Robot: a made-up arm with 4 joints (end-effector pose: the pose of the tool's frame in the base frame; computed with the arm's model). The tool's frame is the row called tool.
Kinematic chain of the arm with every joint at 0, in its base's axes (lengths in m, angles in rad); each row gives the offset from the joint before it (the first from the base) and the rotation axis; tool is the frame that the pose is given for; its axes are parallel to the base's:
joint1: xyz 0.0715 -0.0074 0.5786 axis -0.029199 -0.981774 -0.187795
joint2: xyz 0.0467 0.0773 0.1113 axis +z
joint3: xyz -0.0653 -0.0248 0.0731 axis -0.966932 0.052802 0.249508
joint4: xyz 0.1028 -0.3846 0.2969 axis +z
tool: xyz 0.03 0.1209 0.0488
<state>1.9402 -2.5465 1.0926 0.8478</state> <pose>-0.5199 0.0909 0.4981 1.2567 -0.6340 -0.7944</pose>
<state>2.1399 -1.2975 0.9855 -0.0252</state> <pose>-0.5076 0.1582 0.4737 0.5823 -1.1290 -1.5544</pose>
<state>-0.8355 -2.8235 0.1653 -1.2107</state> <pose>0.3025 0.3088 1.1659 1.0949 0.2660 2.1956</pose>
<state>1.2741 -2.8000 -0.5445 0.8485</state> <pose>-0.1476 0.5608 0.7243 1.1154 -1.4022 -2.2047</pose>
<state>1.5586 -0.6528 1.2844 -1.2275</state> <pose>-0.4683 0.1936 0.9827 -0.1253 -1.2050 -2.3549</pose>
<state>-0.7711 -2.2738 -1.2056 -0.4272</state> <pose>-0.1726 0.3534 0.8495 0.0235 -1.0159 -2.4043</pose>
